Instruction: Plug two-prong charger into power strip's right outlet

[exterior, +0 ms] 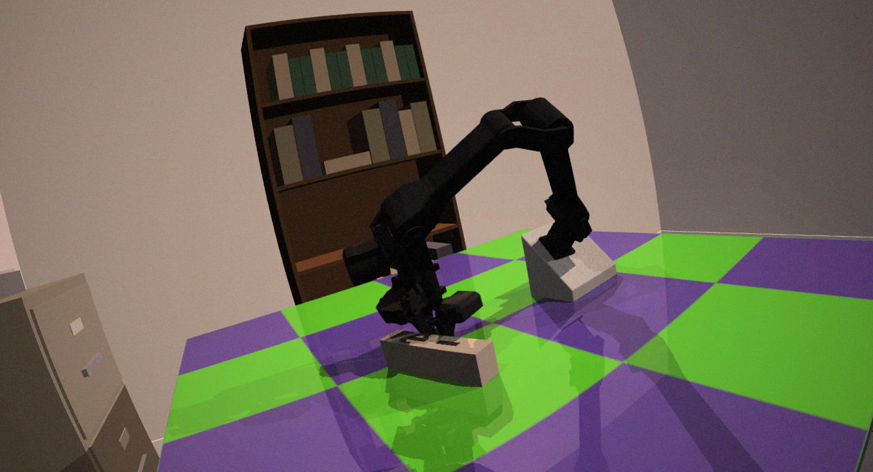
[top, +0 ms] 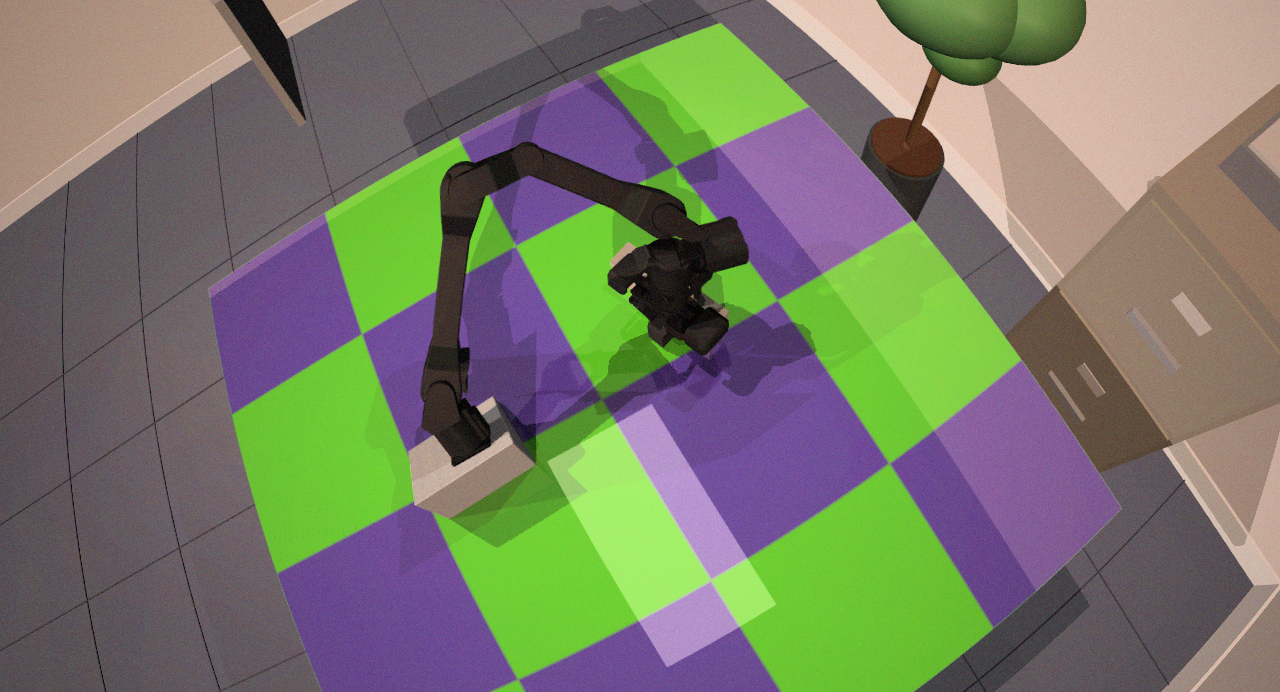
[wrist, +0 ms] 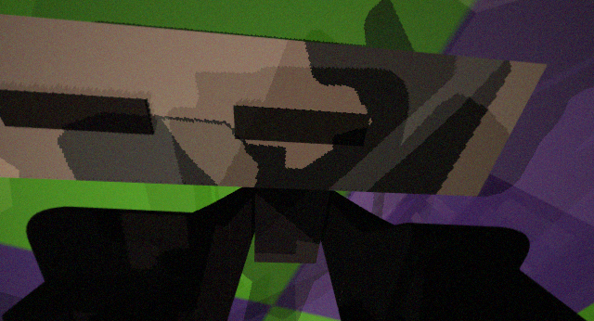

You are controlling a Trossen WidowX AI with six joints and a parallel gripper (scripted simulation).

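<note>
My gripper tip is 2 cm short of the two-prong charger, 1 cm to the right of it and 1 cm below it.
</note>
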